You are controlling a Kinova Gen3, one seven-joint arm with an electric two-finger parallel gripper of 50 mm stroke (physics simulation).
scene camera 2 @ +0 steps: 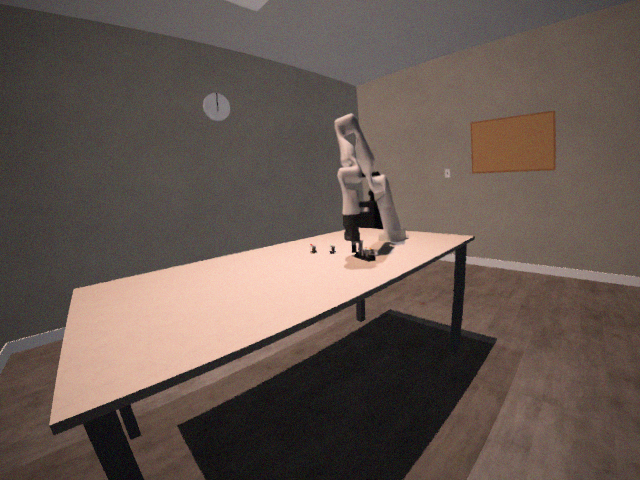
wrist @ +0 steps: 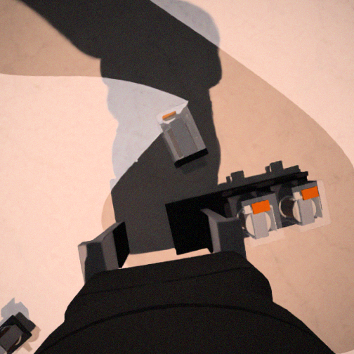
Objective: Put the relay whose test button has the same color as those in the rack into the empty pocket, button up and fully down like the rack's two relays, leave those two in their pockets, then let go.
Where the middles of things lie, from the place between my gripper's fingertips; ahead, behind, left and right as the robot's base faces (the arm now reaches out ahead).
Now: the black rack [wrist: 182, 215] 10 mm ahead of my hand and 60 mm to the left of it.
